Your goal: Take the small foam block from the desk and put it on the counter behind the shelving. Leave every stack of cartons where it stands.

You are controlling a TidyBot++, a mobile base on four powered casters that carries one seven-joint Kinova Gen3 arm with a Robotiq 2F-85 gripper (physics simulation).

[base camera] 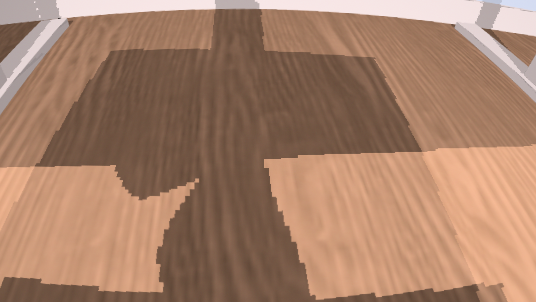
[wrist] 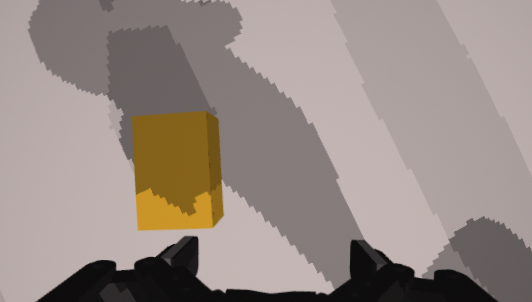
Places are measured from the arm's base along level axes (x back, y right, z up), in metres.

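Where they show: gripper, between the fingertips: (wrist: 273, 255).
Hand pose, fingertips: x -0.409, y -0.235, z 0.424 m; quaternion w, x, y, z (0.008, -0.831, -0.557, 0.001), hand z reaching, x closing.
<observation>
After its pixels a point has its place.
The small foam block (wrist: 172, 160) {x -0.486, y -0.289, z 0.368 m} is orange-yellow and lies on the pale desk top (wrist: 280, 45) {x -0.555, y -0.171, z 0.323 m}, left of the middle in the wrist view. Most of its upper face is in shadow, and its near end is lit. My gripper (wrist: 273, 255) {x -0.409, y -0.235, z 0.424 m} is open, with its fingers wide apart at the bottom of the wrist view. The block is beyond the left fingertip and left of the gap between the fingers, not between them. The counter, the shelving and the cartons do not show in either view.
In the base camera view a wood-grain floor (base camera: 350, 215) {x -0.332, y 0.128, z -0.397 m} carries broad shadows. White-grey legs or rails (base camera: 35, 57) {x -0.705, y -0.504, z -0.378 m} (base camera: 500, 60) {x -0.796, y 0.657, z -0.377 m} stand at the far left and far right, and a pale horizontal edge (base camera: 350, 9) {x -1.038, y 0.277, z -0.384 m} crosses the top. Shadows of the arm fall across the desk.
</observation>
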